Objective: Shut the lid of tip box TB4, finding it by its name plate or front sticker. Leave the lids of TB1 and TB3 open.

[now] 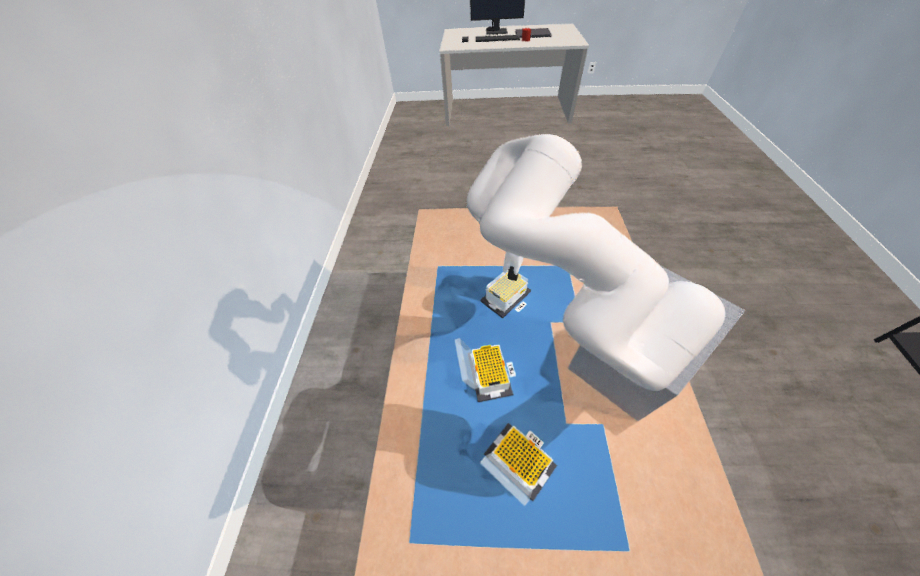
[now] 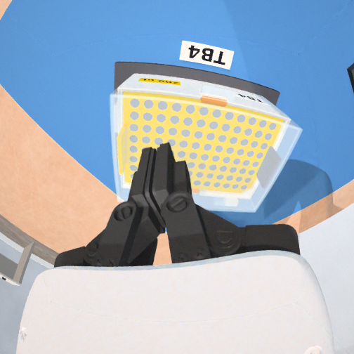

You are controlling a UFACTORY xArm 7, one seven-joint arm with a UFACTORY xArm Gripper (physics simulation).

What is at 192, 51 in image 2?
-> A name plate.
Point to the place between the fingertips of my gripper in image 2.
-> At 163, 163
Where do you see a blue mat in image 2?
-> At 64, 64
